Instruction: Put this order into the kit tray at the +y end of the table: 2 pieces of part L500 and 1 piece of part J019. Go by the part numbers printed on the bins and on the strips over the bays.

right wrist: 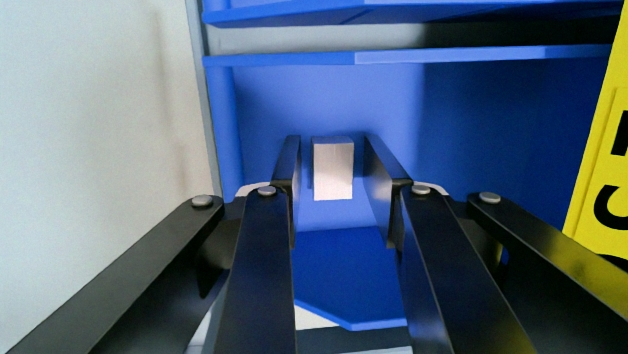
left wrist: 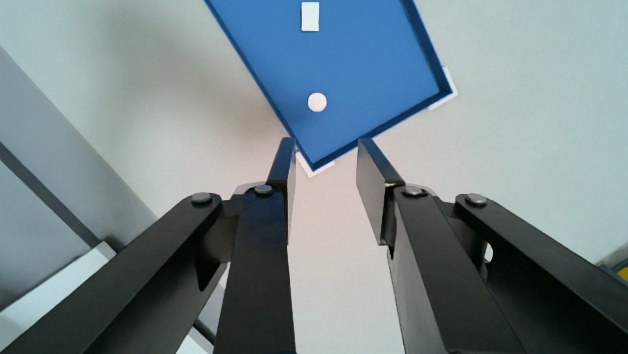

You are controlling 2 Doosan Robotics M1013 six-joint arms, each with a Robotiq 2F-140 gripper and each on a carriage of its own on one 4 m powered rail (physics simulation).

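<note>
The blue kit tray (left wrist: 370, 65) lies on the table in the left wrist view, partly out of frame at the top. A light rectangular piece (left wrist: 310, 16) and a round, light piece (left wrist: 317, 102) are inside it. My left gripper (left wrist: 326, 160) is open and empty above the tray's near corner. In the right wrist view, a light grey block (right wrist: 332, 170) is in a blue bin (right wrist: 475, 125). My right gripper (right wrist: 332, 158) is open, with a fingertip on each side of the block and a gap on both sides.
A yellow label strip (right wrist: 600, 150) with partly visible black characters stands at the right of the bin. A blue shelf edge (right wrist: 280, 59) runs above the block. In the left wrist view, a grey strip (left wrist: 75, 135) borders the pale table (left wrist: 525, 165), and a yellow bin corner (left wrist: 624, 272) shows at right.
</note>
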